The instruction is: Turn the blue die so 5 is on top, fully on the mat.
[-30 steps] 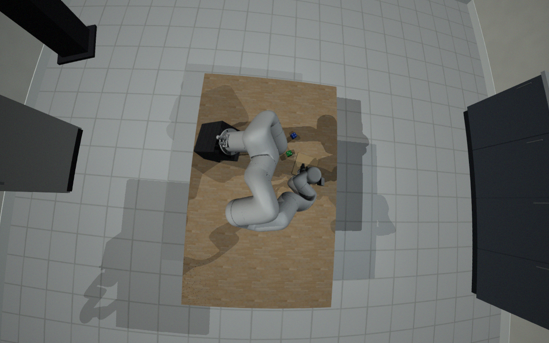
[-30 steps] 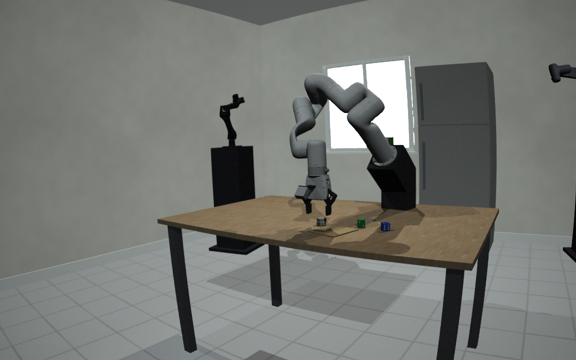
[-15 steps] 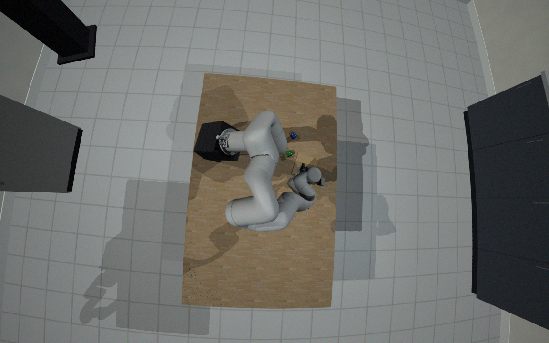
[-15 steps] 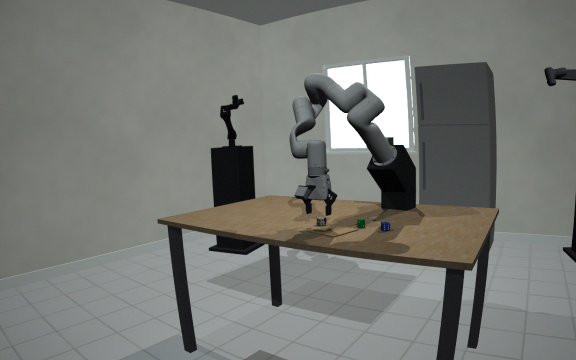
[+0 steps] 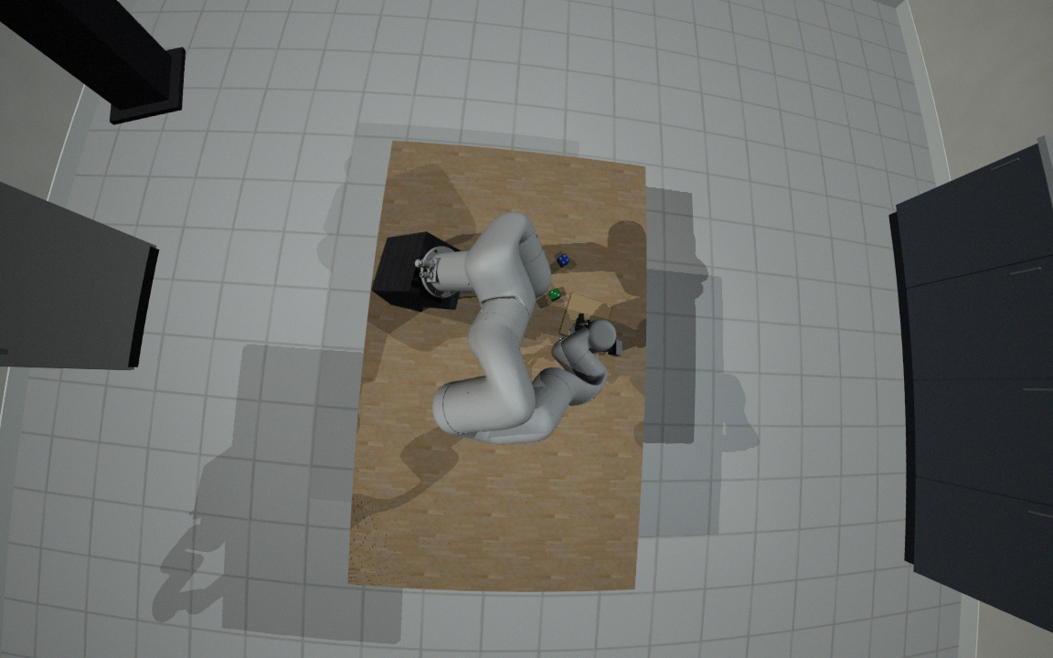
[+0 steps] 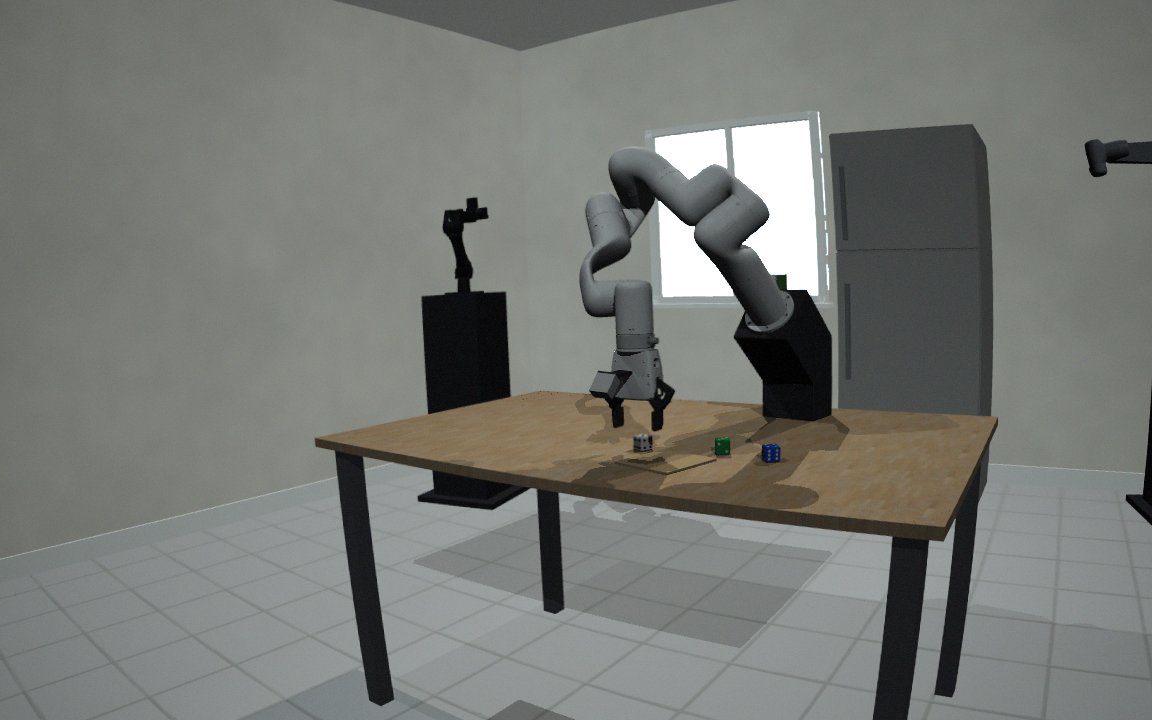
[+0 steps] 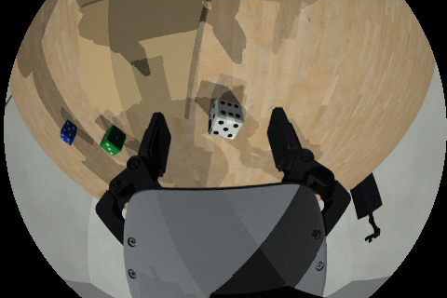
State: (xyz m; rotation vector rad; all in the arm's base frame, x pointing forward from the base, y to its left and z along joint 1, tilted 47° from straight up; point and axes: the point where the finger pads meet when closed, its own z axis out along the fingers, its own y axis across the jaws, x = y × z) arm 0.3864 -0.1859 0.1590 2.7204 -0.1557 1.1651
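Right now my hand is 30 mm past the white die and 50 mm above it. Also, from my hand: tan mat (70 mm ahead, 80 mm to the left, 60 mm below); green die (20 mm behind, 170 mm to the left, 50 mm below); blue die (30 mm ahead, 280 mm to the left, 50 mm below).
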